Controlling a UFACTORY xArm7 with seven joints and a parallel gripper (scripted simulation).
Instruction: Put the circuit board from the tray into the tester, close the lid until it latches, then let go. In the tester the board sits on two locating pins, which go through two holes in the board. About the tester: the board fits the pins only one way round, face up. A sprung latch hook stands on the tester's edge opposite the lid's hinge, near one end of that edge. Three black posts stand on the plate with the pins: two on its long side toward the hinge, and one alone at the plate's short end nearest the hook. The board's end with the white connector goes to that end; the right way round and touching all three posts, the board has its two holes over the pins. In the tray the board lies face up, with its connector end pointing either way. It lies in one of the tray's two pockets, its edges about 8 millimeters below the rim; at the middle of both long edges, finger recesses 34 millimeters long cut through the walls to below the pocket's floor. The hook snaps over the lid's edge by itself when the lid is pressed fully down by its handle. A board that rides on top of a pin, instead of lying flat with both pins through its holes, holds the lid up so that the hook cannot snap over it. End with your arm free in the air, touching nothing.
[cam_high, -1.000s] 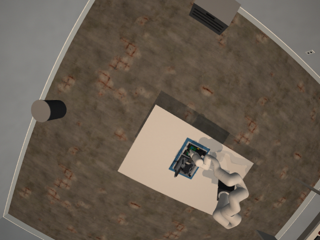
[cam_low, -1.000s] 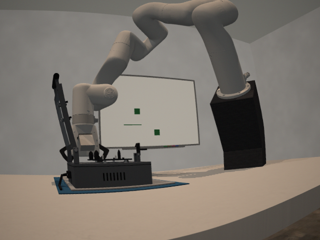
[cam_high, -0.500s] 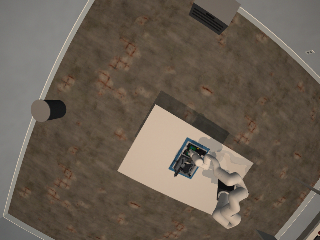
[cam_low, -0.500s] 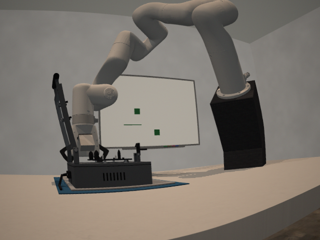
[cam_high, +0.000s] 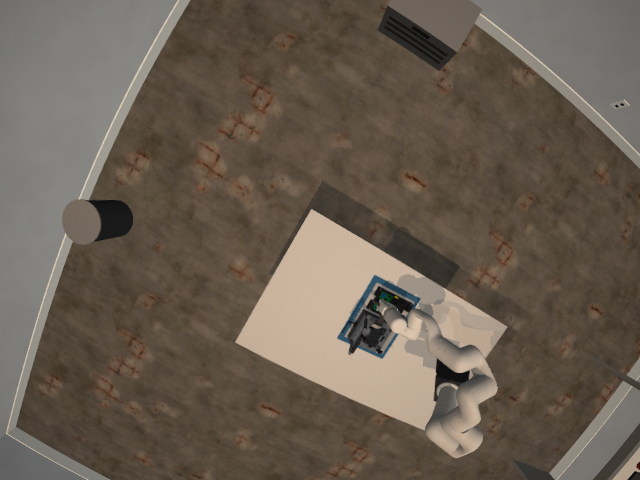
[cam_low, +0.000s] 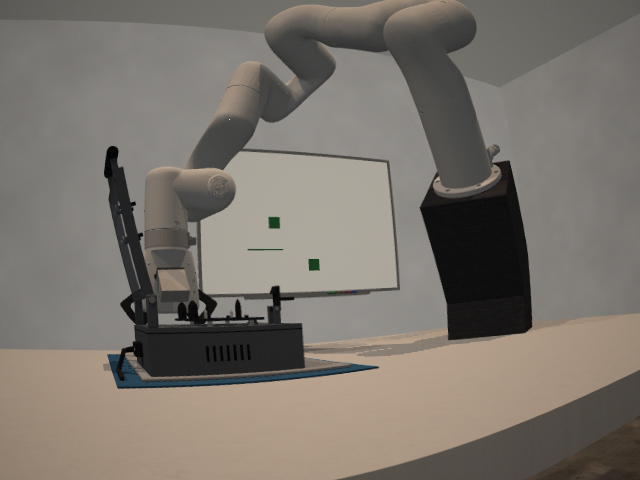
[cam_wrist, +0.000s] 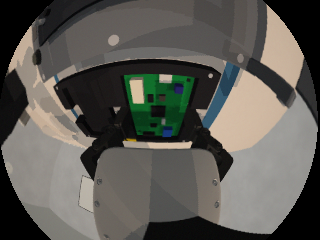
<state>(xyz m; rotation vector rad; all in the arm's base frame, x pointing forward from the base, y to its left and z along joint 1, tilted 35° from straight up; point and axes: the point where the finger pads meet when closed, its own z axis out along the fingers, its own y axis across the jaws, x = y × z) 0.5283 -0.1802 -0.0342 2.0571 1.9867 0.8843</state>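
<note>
My hand is right at the green circuit board. From my hand the other things lie so: lid 17 cm to the left, 16 cm above, 7 cm ahead; then latch hook 22 cm to the left, 11 cm behind, 6 cm above.
</note>
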